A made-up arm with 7 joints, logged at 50 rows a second.
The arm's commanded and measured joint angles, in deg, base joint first. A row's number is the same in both.
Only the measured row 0 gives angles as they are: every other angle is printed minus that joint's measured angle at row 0.
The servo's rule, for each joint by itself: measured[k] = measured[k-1] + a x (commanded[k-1-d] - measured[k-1]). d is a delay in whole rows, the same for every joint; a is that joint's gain. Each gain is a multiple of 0.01, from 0.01 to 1. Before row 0 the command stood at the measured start. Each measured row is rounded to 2 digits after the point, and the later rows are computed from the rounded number. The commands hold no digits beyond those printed.
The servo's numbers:
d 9
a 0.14 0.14 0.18 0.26 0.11 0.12 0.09
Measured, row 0:
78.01, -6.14, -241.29, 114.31, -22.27, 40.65, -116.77
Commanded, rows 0 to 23:
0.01, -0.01, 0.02, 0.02, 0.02, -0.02, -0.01
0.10, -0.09, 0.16, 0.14, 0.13, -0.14, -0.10
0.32, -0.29, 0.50, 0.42, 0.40, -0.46, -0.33
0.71, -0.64, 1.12, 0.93, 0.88, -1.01, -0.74
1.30, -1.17, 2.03, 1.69, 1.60, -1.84, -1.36
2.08, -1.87, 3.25, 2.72, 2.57, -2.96, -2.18
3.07, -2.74, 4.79, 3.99, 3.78, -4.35, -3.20
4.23, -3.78, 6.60, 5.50, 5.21, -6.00, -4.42
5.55, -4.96, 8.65, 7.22, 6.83, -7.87, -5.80
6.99, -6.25, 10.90, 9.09, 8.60, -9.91, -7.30
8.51, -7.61, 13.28, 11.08, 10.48, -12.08, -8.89
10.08, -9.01, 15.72, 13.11, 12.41, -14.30, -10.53
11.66, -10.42, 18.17, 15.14, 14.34, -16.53, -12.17
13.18, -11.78, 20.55, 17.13, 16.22, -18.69, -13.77
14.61, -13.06, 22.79, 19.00, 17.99, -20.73, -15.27
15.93, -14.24, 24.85, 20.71, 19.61, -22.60, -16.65
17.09, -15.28, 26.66, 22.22, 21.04, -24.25, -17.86
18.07, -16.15, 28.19, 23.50, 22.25, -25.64, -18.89
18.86, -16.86, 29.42, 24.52, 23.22, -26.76, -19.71
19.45, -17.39, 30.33, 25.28, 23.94, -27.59, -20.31
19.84, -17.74, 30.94, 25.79, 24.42, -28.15, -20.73
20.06, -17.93, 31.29, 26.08, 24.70, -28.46, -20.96
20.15, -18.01, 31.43, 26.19, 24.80, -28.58, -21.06
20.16, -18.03, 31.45, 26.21, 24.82, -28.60, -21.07
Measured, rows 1 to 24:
0.00, 0.00, 0.00, 0.00, 0.00, 0.00, 0.00
0.00, 0.00, 0.00, 0.00, 0.00, 0.00, 0.00
0.00, 0.00, 0.00, 0.00, 0.00, 0.00, 0.00
0.00, 0.00, 0.00, 0.00, 0.00, 0.00, 0.00
0.00, 0.00, 0.00, 0.00, 0.00, 0.00, 0.00
0.00, 0.00, 0.00, 0.00, 0.00, 0.00, 0.00
0.00, 0.00, 0.00, 0.00, 0.00, 0.00, 0.00
0.00, 0.00, 0.00, 0.00, 0.00, 0.00, 0.00
0.00, 0.00, 0.00, 0.00, 0.00, 0.00, 0.00
0.00, 0.00, 0.00, 0.01, 0.00, 0.00, 0.00
0.01, -0.01, 0.03, 0.04, 0.01, -0.02, -0.01
0.05, -0.05, 0.11, 0.14, 0.05, -0.07, -0.04
0.14, -0.13, 0.29, 0.35, 0.14, -0.18, -0.10
0.30, -0.28, 0.60, 0.70, 0.30, -0.38, -0.21
0.55, -0.50, 1.08, 1.23, 0.55, -0.69, -0.39
0.90, -0.81, 1.75, 1.95, 0.91, -1.13, -0.64
1.37, -1.23, 2.62, 2.87, 1.38, -1.71, -0.98
1.96, -1.75, 3.71, 4.00, 1.98, -2.45, -1.41
2.66, -2.38, 5.00, 5.32, 2.71, -3.35, -1.94
3.48, -3.11, 6.49, 6.82, 3.56, -4.40, -2.57
4.40, -3.94, 8.15, 8.46, 4.53, -5.59, -3.29
5.42, -4.85, 9.95, 10.20, 5.61, -6.90, -4.09
6.51, -5.82, 11.86, 12.00, 6.78, -8.31, -4.96
7.64, -6.83, 13.83, 13.82, 8.01, -9.80, -5.89

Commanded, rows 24 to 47:
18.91, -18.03, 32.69, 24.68, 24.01, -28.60, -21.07
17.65, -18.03, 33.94, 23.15, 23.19, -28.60, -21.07
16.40, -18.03, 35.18, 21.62, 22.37, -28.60, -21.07
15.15, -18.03, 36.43, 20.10, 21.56, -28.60, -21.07
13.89, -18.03, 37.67, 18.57, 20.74, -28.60, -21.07
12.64, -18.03, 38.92, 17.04, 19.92, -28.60, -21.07
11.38, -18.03, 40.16, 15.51, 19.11, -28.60, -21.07
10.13, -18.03, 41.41, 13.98, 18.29, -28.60, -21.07
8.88, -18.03, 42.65, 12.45, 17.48, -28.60, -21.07
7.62, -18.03, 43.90, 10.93, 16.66, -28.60, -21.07
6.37, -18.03, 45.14, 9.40, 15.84, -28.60, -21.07
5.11, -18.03, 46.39, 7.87, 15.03, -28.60, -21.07
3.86, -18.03, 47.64, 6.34, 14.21, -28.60, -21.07
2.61, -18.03, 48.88, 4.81, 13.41, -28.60, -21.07
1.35, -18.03, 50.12, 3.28, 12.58, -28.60, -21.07
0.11, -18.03, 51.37, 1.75, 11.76, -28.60, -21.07
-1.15, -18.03, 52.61, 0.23, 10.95, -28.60, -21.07
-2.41, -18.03, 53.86, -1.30, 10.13, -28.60, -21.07
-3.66, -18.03, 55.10, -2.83, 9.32, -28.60, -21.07
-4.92, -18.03, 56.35, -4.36, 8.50, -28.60, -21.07
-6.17, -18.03, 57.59, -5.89, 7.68, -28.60, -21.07
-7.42, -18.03, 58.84, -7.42, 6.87, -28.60, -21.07
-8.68, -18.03, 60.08, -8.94, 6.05, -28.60, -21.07
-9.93, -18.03, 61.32, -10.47, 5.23, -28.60, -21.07
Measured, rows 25 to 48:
8.80, -7.87, 15.81, 15.61, 9.29, -11.34, -6.86
9.96, -8.91, 17.76, 17.33, 10.58, -12.89, -7.85
11.10, -9.92, 19.64, 18.93, 11.86, -14.42, -8.84
12.19, -10.89, 21.40, 20.38, 13.11, -15.90, -9.82
13.21, -11.80, 23.01, 21.65, 14.30, -17.30, -10.76
14.14, -12.63, 24.44, 22.73, 15.41, -18.60, -11.66
14.97, -13.37, 25.67, 23.60, 16.43, -19.78, -12.50
15.70, -14.02, 26.71, 24.27, 17.35, -20.84, -13.27
16.32, -14.58, 27.56, 24.77, 18.17, -21.77, -13.97
16.68, -15.06, 28.48, 24.75, 18.81, -22.59, -14.61
16.82, -15.48, 29.46, 24.33, 19.29, -23.31, -15.19
16.76, -15.84, 30.49, 23.63, 19.63, -23.94, -15.72
16.53, -16.15, 31.56, 22.71, 19.84, -24.50, -16.20
16.16, -16.41, 32.66, 21.63, 19.94, -24.99, -16.64
15.67, -16.64, 33.79, 20.44, 19.94, -25.42, -17.04
15.07, -16.83, 34.94, 19.16, 19.85, -25.80, -17.40
14.38, -17.00, 36.10, 17.81, 19.68, -26.14, -17.73
13.61, -17.14, 37.28, 16.42, 19.44, -26.44, -18.03
12.77, -17.26, 38.47, 14.99, 19.13, -26.70, -18.30
11.87, -17.37, 39.67, 13.54, 18.77, -26.93, -18.55
10.92, -17.46, 40.88, 12.07, 18.36, -27.13, -18.78
9.93, -17.54, 42.10, 10.58, 17.90, -27.31, -18.99
8.91, -17.61, 43.32, 9.08, 17.41, -27.46, -19.18
7.85, -17.67, 44.54, 7.57, 16.88, -27.60, -19.35

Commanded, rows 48 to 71:
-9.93, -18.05, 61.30, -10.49, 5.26, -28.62, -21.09
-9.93, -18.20, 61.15, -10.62, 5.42, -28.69, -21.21
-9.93, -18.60, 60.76, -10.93, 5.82, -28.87, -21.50
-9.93, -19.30, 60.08, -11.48, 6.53, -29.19, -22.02
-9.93, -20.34, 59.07, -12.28, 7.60, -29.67, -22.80
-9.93, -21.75, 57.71, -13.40, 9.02, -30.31, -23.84
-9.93, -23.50, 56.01, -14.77, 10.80, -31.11, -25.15
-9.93, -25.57, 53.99, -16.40, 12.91, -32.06, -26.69
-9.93, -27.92, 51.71, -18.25, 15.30, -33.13, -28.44
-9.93, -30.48, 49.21, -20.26, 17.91, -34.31, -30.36
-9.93, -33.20, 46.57, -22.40, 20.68, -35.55, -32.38
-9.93, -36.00, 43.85, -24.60, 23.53, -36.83, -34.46
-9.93, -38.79, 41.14, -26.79, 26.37, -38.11, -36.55
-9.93, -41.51, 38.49, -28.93, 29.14, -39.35, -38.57
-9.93, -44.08, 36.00, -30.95, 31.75, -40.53, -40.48
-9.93, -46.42, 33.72, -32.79, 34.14, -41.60, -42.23
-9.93, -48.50, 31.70, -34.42, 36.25, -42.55, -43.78
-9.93, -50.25, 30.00, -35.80, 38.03, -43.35, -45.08
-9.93, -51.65, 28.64, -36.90, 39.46, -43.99, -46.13
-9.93, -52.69, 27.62, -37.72, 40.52, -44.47, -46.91
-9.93, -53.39, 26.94, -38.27, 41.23, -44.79, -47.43
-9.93, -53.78, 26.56, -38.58, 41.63, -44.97, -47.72
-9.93, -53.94, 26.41, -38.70, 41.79, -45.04, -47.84
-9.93, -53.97, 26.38, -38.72, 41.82, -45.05, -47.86
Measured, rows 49 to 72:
6.77, -17.72, 45.77, 6.06, 16.32, -27.72, -19.50
5.66, -17.76, 47.00, 4.54, 15.73, -27.83, -19.64
4.53, -17.80, 48.23, 3.02, 15.11, -27.92, -19.77
3.38, -17.83, 49.47, 1.50, 14.47, -28.00, -19.89
2.22, -17.86, 50.71, -0.02, 13.81, -28.07, -20.00
1.05, -17.88, 51.95, -1.55, 13.14, -28.13, -20.10
-0.14, -17.90, 53.19, -3.08, 12.45, -28.19, -20.19
-1.34, -17.92, 54.43, -4.60, 11.75, -28.24, -20.27
-2.54, -17.94, 55.67, -6.13, 11.03, -28.28, -20.34
-3.57, -17.96, 56.68, -7.26, 10.40, -28.32, -20.41
-4.46, -17.99, 57.48, -8.13, 9.85, -28.36, -20.48
-5.23, -18.08, 58.07, -8.86, 9.41, -28.42, -20.57
-5.89, -18.25, 58.43, -9.54, 9.09, -28.51, -20.70
-6.46, -18.54, 58.55, -10.25, 8.93, -28.65, -20.89
-6.95, -18.99, 58.40, -11.07, 8.94, -28.85, -21.16
-7.37, -19.62, 57.97, -12.03, 9.14, -29.12, -21.52
-7.73, -20.45, 57.25, -13.17, 9.55, -29.47, -21.99
-8.04, -21.50, 56.25, -14.49, 10.18, -29.91, -22.57
-8.30, -22.76, 54.98, -15.99, 11.03, -30.44, -23.27
-8.53, -24.22, 53.47, -17.66, 12.09, -31.05, -24.09
-8.73, -25.87, 51.74, -19.46, 13.35, -31.74, -25.02
-8.90, -27.68, 49.83, -21.37, 14.78, -32.50, -26.06
-9.04, -29.62, 47.79, -23.34, 16.36, -33.32, -27.19
-9.16, -31.64, 45.67, -25.32, 18.05, -34.19, -28.39

